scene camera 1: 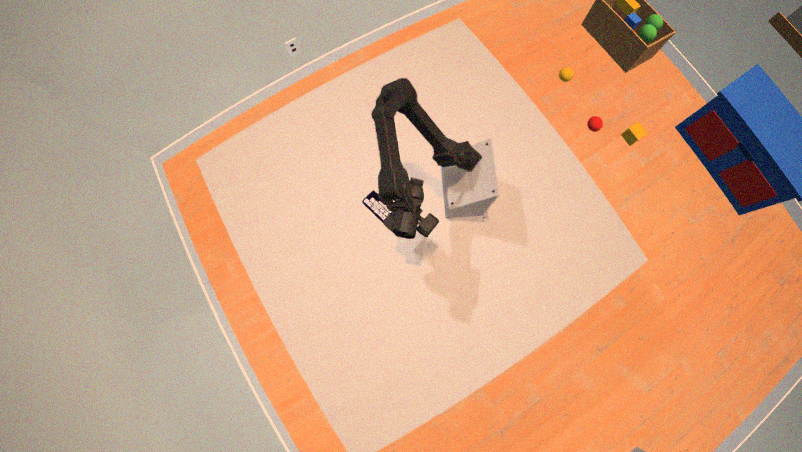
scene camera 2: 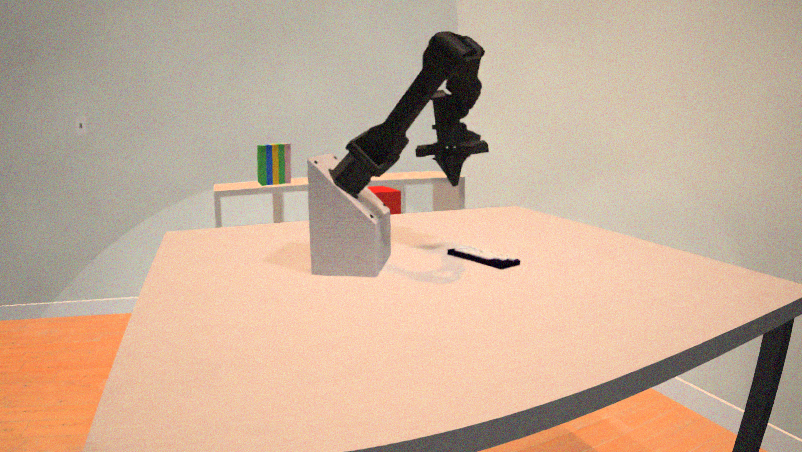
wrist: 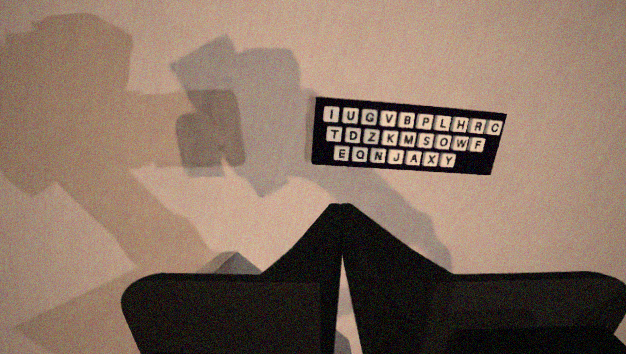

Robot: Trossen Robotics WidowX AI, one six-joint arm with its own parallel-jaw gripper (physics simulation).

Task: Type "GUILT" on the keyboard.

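Pixels of known places: gripper, between the fingertips: [scene camera 2: 454, 186] [wrist: 340, 213]; arm's base, origin of its link: [scene camera 1: 470, 159] [scene camera 2: 342, 184].
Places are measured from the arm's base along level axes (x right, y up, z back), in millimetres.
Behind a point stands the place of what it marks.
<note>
A black keyboard [scene camera 1: 370, 197] {x 204, y -168, z -276 mm} [scene camera 2: 481, 258] {x 150, y -168, z -253 mm} [wrist: 400, 106] {x 113, y -168, z -312 mm} with white keys lies flat on the table. In the wrist view its top row reads I U G V B P L H R C, the middle row T D Z K M S O W F, the bottom row E Q N J A X Y. The G key [wrist: 369, 117] {x 84, y -163, z -303 mm}, U key [wrist: 350, 116] {x 67, y -163, z -303 mm}, I key [wrist: 331, 114] {x 50, y -163, z -305 mm}, L key [wrist: 442, 122] {x 152, y -163, z -299 mm} and T key [wrist: 334, 134] {x 53, y -163, z -287 mm} all show. My gripper [scene camera 2: 454, 184] {x 39, y -21, z -278 mm} [wrist: 340, 213] {x 39, y -21, z -278 mm} is shut and empty, high above the table, with its tips pointing down. In scene camera 1 the arm hides part of the keyboard.
The arm's grey base block [scene camera 1: 474, 188] {x -71, y 1, z -72 mm} [scene camera 2: 342, 241] {x 37, y -109, z 27 mm} stands on the pale table [scene camera 1: 348, 336] {x -63, y -180, z -689 mm} [scene camera 2: 336, 348] {x 343, y -180, z 234 mm}. Beyond the table are a shelf [scene camera 2: 247, 186] with coloured books [scene camera 2: 274, 164], a red box [scene camera 2: 388, 199], a brown bin [scene camera 1: 617, 44], balls on the floor and a blue object [scene camera 1: 761, 123].
</note>
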